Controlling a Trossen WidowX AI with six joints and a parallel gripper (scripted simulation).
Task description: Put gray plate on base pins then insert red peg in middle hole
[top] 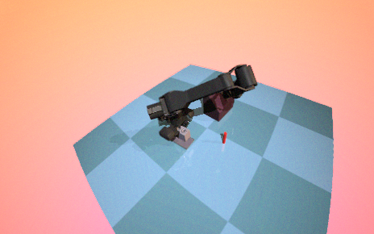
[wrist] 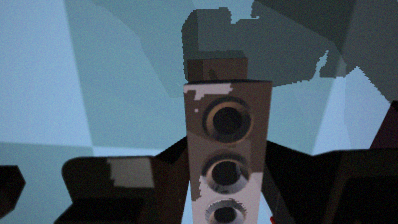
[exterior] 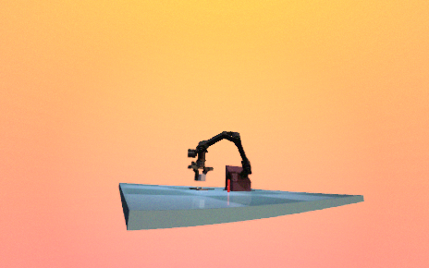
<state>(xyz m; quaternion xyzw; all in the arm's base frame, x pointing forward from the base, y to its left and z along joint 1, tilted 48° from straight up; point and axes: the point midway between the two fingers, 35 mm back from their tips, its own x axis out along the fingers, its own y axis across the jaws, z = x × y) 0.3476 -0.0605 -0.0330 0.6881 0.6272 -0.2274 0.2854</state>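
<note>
My gripper tip is now 18 cm to the right of the red peg, 11 cm past it and 3 cm above it. Round my gripper tip: gray plate: 3 cm above.
</note>
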